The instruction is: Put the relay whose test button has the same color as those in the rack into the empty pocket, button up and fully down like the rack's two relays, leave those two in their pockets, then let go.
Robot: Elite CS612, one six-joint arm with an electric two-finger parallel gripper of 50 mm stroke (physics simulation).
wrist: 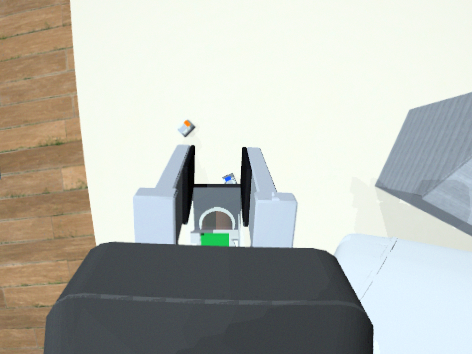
Observation:
I see my gripper (217, 170) and a relay (215, 219).

